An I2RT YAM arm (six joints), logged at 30 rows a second.
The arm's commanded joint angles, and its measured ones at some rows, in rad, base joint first. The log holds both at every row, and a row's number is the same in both.
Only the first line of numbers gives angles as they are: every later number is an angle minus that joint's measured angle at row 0.
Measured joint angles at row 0: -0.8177 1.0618 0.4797 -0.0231 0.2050 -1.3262
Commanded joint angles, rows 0 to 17: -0.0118 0.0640 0.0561 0.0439 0.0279 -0.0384; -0.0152 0.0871 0.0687 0.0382 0.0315 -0.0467; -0.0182 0.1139 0.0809 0.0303 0.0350 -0.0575; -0.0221 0.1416 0.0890 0.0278 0.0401 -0.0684; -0.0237 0.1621 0.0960 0.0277 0.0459 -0.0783; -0.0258 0.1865 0.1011 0.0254 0.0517 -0.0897; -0.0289 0.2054 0.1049 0.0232 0.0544 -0.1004; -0.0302 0.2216 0.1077 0.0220 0.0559 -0.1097; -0.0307 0.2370 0.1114 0.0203 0.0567 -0.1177; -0.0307 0.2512 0.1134 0.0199 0.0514 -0.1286; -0.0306 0.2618 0.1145 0.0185 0.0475 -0.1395; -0.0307 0.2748 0.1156 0.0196 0.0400 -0.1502; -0.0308 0.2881 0.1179 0.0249 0.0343 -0.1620; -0.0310 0.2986 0.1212 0.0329 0.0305 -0.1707; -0.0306 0.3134 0.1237 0.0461 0.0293 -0.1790; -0.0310 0.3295 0.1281 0.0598 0.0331 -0.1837; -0.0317 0.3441 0.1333 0.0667 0.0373 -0.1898; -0.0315 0.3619 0.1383 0.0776 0.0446 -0.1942
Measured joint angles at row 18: -0.0278 0.3266 0.1095 0.0393 0.0405 -0.1640
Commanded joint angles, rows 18 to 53: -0.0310 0.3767 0.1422 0.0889 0.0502 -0.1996; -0.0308 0.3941 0.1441 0.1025 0.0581 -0.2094; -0.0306 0.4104 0.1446 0.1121 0.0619 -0.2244; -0.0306 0.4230 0.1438 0.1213 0.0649 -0.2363; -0.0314 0.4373 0.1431 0.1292 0.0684 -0.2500; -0.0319 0.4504 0.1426 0.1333 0.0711 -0.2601; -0.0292 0.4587 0.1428 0.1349 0.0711 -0.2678; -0.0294 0.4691 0.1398 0.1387 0.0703 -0.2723; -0.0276 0.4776 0.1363 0.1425 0.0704 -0.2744; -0.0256 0.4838 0.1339 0.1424 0.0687 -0.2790; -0.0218 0.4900 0.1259 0.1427 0.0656 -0.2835; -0.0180 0.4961 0.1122 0.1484 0.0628 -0.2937; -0.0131 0.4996 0.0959 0.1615 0.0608 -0.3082; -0.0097 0.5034 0.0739 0.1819 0.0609 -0.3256; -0.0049 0.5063 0.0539 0.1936 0.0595 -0.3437; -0.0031 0.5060 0.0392 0.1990 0.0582 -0.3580; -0.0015 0.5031 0.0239 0.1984 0.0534 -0.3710; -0.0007 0.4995 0.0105 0.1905 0.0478 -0.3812; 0.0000 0.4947 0.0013 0.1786 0.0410 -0.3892; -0.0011 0.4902 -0.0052 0.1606 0.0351 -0.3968; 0.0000 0.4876 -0.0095 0.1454 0.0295 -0.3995; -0.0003 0.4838 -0.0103 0.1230 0.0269 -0.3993; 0.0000 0.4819 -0.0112 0.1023 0.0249 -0.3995; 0.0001 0.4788 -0.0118 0.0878 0.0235 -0.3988; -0.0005 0.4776 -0.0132 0.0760 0.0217 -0.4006; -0.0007 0.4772 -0.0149 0.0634 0.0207 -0.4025; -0.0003 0.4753 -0.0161 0.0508 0.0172 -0.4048; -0.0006 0.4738 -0.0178 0.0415 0.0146 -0.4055; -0.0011 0.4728 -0.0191 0.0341 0.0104 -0.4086; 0.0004 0.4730 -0.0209 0.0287 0.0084 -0.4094; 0.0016 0.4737 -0.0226 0.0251 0.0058 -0.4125; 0.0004 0.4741 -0.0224 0.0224 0.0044 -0.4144; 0.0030 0.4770 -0.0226 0.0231 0.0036 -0.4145; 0.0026 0.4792 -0.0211 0.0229 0.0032 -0.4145; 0.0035 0.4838 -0.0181 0.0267 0.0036 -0.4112; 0.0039 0.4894 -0.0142 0.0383 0.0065 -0.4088
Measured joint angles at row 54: -0.0069 0.4330 0.0404 0.2682 0.0401 -0.3738
